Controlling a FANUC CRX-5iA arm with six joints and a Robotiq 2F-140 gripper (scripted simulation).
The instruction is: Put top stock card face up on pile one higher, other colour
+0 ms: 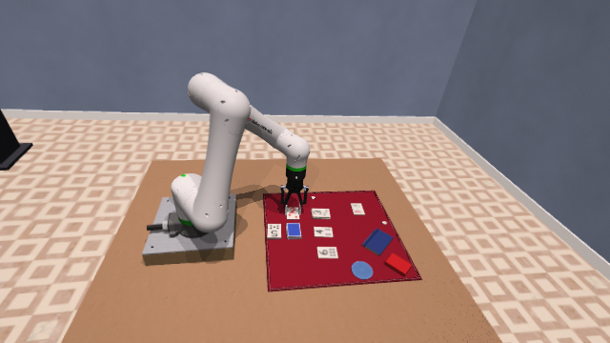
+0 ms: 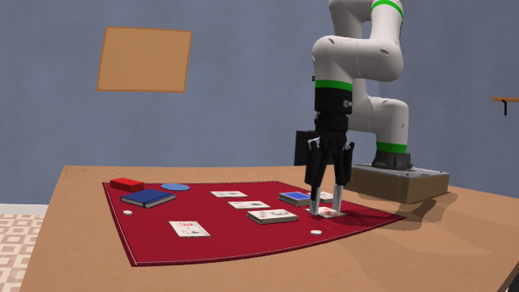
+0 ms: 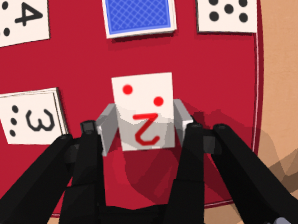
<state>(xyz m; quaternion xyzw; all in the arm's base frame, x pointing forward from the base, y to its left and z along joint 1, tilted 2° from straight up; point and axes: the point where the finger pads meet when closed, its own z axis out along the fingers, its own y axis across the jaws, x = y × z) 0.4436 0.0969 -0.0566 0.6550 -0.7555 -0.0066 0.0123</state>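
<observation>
Right now the red card cloth is 17 cm ahead of my hand, 14 cm to the right of it and 4 cm below it. Round my hand: blue book 36 cm ahead, 24 cm to the right, 3 cm below.
</observation>
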